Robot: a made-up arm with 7 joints.
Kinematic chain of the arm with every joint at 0, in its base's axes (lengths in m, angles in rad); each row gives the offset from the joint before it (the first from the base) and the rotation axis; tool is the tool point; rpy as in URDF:
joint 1: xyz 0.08 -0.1 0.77 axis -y
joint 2: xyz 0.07 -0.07 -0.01 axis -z
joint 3: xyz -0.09 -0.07 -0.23 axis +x
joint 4: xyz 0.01 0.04 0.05 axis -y
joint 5: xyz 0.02 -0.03 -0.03 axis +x
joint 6: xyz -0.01 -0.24 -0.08 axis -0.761 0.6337 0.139
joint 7: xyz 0 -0.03 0.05 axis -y
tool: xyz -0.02 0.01 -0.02 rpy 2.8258 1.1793 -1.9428
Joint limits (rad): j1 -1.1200..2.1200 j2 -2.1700..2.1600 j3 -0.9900..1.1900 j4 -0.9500..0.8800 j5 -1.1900..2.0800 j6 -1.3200..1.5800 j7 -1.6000..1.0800
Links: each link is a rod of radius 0.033 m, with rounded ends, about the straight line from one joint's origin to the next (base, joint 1, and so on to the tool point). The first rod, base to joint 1, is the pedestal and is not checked.
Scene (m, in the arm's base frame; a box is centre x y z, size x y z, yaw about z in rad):
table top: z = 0
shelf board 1: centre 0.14 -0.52 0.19 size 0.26 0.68 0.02 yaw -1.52
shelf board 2: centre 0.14 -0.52 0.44 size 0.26 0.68 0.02 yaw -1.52
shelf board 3: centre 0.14 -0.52 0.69 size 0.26 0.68 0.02 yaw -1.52
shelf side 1: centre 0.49 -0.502 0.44 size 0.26 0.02 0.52 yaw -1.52
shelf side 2: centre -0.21 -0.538 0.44 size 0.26 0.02 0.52 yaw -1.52
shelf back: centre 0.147 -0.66 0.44 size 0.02 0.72 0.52 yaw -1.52
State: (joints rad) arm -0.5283 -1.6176 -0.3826 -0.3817 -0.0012 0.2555 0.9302
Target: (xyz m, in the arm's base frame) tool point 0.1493 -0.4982 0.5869
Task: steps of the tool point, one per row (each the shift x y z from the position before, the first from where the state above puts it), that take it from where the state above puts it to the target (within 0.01 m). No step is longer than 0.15 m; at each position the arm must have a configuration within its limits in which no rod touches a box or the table.
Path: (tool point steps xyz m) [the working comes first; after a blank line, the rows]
Joints at the target: -0.4329 -0.8109 -0.7118 -0.8880 0.2676 0.1251 0.8424
Straight joint move there: touches shelf board 2.

1: 0.0265 0.0195 0.0517
2: 0.0145 0.0108 0.0553
3: 0.0036 0.0017 0.0540
4: -0.0048 -0.0067 0.0485
5: -0.0096 -0.0133 0.0402
6: -0.0109 -0.0176 0.0306
7: -0.0019 -0.0054 -0.0175
8: 0.0012 -0.0221 -0.0307
9: -0.0093 -0.0436 -0.0356
10: -0.0325 -0.0603 -0.0293
11: -0.0615 -0.0631 -0.0120
12: -0.0869 -0.0482 0.0129

